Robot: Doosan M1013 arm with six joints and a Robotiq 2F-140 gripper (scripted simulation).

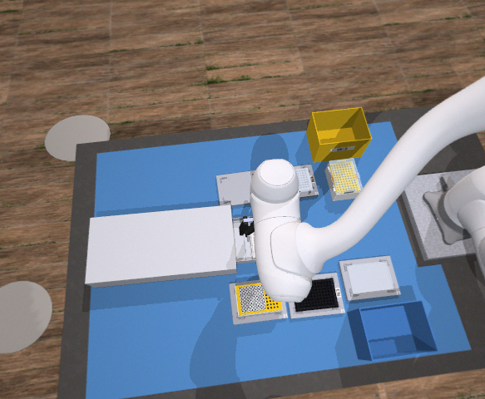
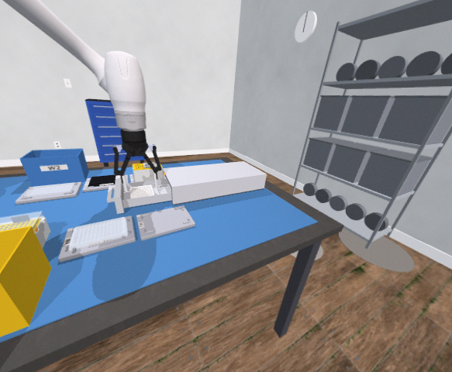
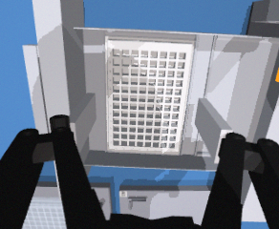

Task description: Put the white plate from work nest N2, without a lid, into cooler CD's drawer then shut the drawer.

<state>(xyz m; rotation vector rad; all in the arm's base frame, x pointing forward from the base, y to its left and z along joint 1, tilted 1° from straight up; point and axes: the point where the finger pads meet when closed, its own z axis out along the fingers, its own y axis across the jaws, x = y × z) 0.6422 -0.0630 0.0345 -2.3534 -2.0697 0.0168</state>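
My hand is 5 cm above the white plate. Also, from my hand: black plate (11 cm behind, 20 cm to the left, 5 cm below); drawer (4 cm ahead, 4 cm below); yellow tip box (6 cm ahead, 18 cm to the left, 1 cm below).
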